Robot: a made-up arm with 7 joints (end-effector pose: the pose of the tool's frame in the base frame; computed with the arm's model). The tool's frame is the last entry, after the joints. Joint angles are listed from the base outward.
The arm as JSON. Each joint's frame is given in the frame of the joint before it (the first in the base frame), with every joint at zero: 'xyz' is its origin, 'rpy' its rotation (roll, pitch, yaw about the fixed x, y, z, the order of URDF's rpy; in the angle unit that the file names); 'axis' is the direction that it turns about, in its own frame. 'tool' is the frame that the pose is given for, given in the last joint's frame.
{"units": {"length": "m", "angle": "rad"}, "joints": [
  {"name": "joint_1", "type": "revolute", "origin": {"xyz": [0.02, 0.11, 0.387], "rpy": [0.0, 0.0, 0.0]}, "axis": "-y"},
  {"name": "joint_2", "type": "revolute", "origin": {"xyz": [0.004, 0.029, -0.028], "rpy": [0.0, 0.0, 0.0]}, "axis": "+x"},
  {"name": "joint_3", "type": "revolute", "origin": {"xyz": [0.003, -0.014, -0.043], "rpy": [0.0, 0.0, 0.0]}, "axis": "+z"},
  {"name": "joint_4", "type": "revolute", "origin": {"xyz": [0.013, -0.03, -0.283], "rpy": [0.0, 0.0, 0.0]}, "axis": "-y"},
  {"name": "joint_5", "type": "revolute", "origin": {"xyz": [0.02, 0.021, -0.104], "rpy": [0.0, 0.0, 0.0]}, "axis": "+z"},
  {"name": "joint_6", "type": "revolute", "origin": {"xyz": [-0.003, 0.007, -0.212], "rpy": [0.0, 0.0, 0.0]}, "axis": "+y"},
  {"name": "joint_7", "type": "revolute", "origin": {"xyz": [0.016, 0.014, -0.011], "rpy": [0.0, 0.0, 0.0]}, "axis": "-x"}
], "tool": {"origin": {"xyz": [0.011, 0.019, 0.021], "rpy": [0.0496, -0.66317, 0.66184]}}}
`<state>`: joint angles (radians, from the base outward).
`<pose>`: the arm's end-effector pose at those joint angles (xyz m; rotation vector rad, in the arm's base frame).
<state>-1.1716 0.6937 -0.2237 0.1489 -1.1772 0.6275 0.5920</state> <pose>-0.4403 0.5151 0.0458 0.3925 1.2677 -0.9320</pose>
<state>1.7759 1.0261 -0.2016 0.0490 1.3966 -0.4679 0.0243</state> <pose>0.3603 0.6699 0.4784 0.1128 1.6517 -1.6759</pose>
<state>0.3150 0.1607 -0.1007 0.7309 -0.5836 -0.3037 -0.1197</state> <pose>0.4327 0.1929 -0.0410 -0.0133 -2.0106 -0.0707</pose>
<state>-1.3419 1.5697 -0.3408 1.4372 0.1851 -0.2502 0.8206</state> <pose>-0.0131 0.4715 0.0332 -0.6982 0.1100 -0.4760</pose>
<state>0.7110 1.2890 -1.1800 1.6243 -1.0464 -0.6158 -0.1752</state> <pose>0.3578 0.3016 0.1789 -0.5987 -1.5763 -2.1759</pose>
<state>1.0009 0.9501 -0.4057 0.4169 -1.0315 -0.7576 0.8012</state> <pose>0.4965 0.5492 0.3112 0.0847 -1.0607 -1.0979</pose>
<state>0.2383 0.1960 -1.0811 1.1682 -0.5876 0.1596 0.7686</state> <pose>0.3119 -0.0846 -0.0305 -0.8479 -0.8907 -1.0700</pose>
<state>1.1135 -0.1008 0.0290 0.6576 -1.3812 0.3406 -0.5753</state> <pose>0.6337 0.0461 0.3632 1.1592 -2.5556 -0.3579</pose>
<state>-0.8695 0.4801 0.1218 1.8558 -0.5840 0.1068 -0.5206</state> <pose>0.0676 0.2434 0.0447 0.5762 -1.9698 -0.3714</pose>
